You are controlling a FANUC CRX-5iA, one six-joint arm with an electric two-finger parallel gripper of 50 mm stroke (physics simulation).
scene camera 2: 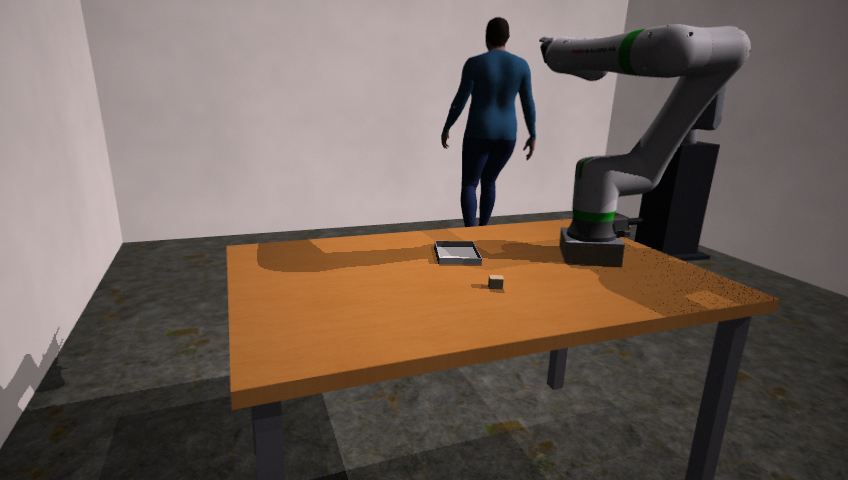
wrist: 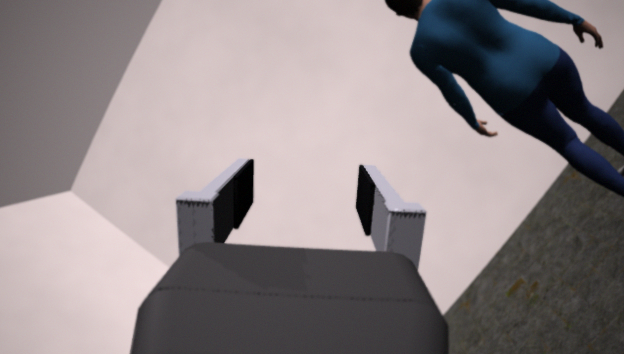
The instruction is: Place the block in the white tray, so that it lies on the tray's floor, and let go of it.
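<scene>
A small block with a light top and dark grey sides lies on the table, in front of and a little right of the tray in the scene view. The white tray stands behind it, apart from it, with its floor partly in shadow. My gripper is open and empty, its two fingers wide apart in the wrist view. In the scene view the gripper is small and dark at the arm's end, high above the table, and its fingers are hard to make out. The block and the tray do not show in the wrist view.
The wooden table bears the arm's base at its back right. A person in a blue top stands behind the table, back turned. A dark pedestal stands behind the arm at the right.
</scene>
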